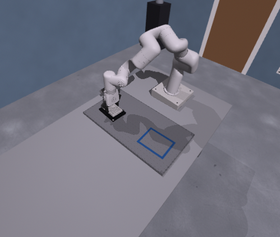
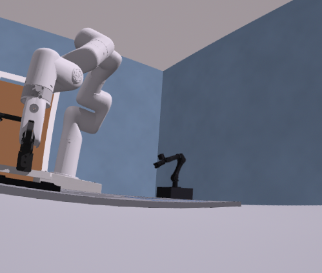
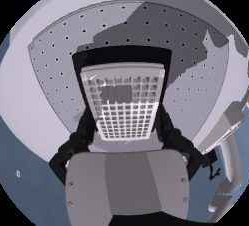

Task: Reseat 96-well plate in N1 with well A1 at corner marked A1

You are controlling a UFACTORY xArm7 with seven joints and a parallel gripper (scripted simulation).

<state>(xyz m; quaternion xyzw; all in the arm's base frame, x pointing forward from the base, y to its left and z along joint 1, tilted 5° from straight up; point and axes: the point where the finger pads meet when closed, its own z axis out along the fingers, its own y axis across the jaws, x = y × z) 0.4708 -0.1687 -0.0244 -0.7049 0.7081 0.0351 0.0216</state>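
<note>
Right now my hand is 1 cm above the white 96-well plate. Also, from my hand: black plate nest N1 (4 cm below).
</note>
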